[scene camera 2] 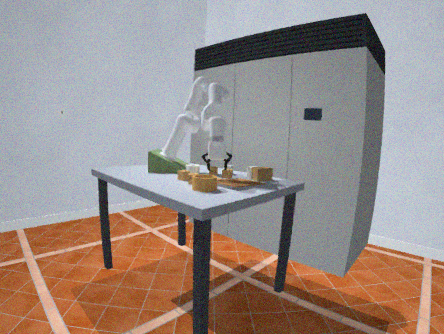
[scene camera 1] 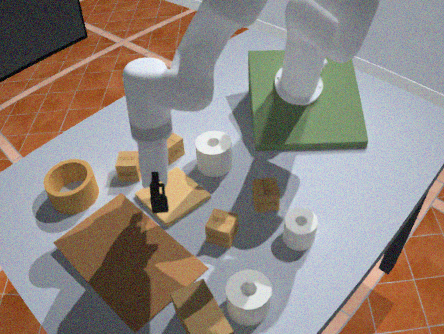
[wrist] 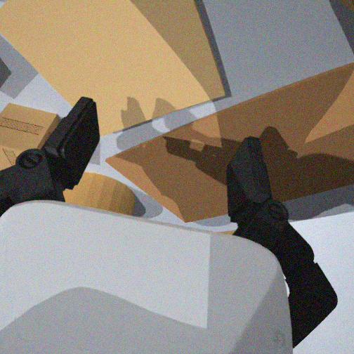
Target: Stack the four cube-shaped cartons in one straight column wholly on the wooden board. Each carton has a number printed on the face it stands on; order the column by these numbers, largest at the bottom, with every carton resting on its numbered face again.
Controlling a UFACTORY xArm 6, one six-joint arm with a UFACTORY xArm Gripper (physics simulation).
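Pixels of known places: gripper, fingertip midpoint: [scene camera 2: 217, 170] [scene camera 1: 160, 195]; arm's base at its link origin: [scene camera 2: 167, 157] [scene camera 1: 298, 84].
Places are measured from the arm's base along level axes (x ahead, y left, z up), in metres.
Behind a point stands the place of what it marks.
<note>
Four small cube-shaped cartons stand apart on the table. One carton [scene camera 1: 128, 167] {x 0.468, y -0.094, z -0.044 m} [wrist: 31, 120] is near the tan ring, and a second carton [scene camera 1: 175, 148] {x 0.347, y -0.078, z -0.054 m} is behind the arm's wrist, partly hidden. A third carton [scene camera 1: 221, 228] {x 0.432, y 0.181, z -0.039 m} is right of the light wooden board, and a fourth carton [scene camera 1: 266, 195] {x 0.310, y 0.182, z -0.039 m} is farther right in shadow. The light wooden board [scene camera 1: 186, 197] {x 0.413, y 0.043, z -0.077 m} [wrist: 95, 60] lies flat and bears no carton. My gripper [scene camera 1: 160, 206] {x 0.471, y 0.039, z -0.029 m} [scene camera 2: 217, 167] {x 0.471, y 0.039, z -0.029 m} [wrist: 168, 134] is open and empty, pointing down above the board's near-left part. The numbers on the cartons' undersides are hidden.
A larger brown sheet [scene camera 1: 100, 235] {x 0.612, y 0.005, z -0.073 m} [scene camera 2: 240, 183] {x 0.638, y 0.052, z -0.075 m} [wrist: 155, 175] lies beside the board. A tan ring [scene camera 1: 87, 192] {x 0.578, y -0.097, z -0.047 m} [scene camera 2: 205, 184] {x 0.643, y -0.187, z -0.055 m} [wrist: 102, 192], three white rolls [scene camera 1: 214, 162] {x 0.319, y 0.031, z -0.043 m} [scene camera 1: 300, 235] {x 0.338, y 0.299, z -0.038 m} [scene camera 1: 249, 302] {x 0.510, y 0.339, z -0.023 m} and a bigger carton [scene camera 1: 197, 312] {x 0.587, y 0.298, z -0.015 m} [scene camera 2: 262, 174] {x 0.607, y 0.273, z -0.050 m} stand around. The arm's base is on a green block [scene camera 1: 340, 120] {x -0.007, y 0.138, z -0.044 m}.
</note>
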